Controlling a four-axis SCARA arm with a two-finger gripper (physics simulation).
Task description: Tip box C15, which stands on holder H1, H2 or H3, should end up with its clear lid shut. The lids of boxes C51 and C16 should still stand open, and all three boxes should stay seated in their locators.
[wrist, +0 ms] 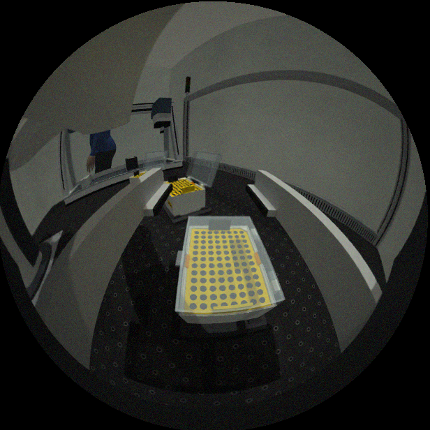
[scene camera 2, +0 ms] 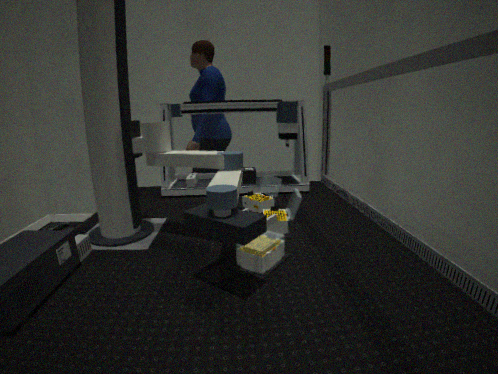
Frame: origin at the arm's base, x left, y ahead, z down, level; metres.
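Seen in the pictures: arm's base, origin of its link: (scene camera 2: pixel 122 235).
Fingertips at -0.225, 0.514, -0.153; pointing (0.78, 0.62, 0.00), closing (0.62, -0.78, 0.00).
Observation:
Offsets run from my fingertips to a thing's top centre, as dx, dy, dz. "pt": to the spot under its first point.
The nearest tip box {-0.030, -0.004, +0.063} (scene camera 2: pixel 260 261) (wrist: pixel 225 270) has its clear lid lying down over the yellow rack. It looks shut and level on the box, which sits upright. A middle box {pt +0.142, +0.075, +0.100} (scene camera 2: pixel 278 226) (wrist: pixel 186 203) sits behind it with its clear lid {pt +0.136, +0.131, +0.021} (scene camera 2: pixel 295 204) (wrist: pixel 204 167) standing open. A far box (scene camera 2: pixel 257 204) (wrist: pixel 138 176) also has a raised clear lid {+0.472, +0.087, -0.014} (scene camera 2: pixel 270 184) (wrist: pixel 156 158); the finger partly hides this box in the wrist view. No box label is readable. My gripper (wrist: pixel 209 177) is shut, holding nothing, above the nearest box; its finger pads remain apart at this narrowest setting.
A gantry frame (scene camera 2: pixel 230 106) stands at the back, with a person (scene camera 2: pixel 210 90) in blue behind it. The arm's column (scene camera 2: pixel 104 125) and a dark, long case {pt -0.188, -0.551, +0.027} (scene camera 2: pixel 37 257) are at the left. A wall (scene camera 2: pixel 410 125) (wrist: pixel 295 125) runs along the right.

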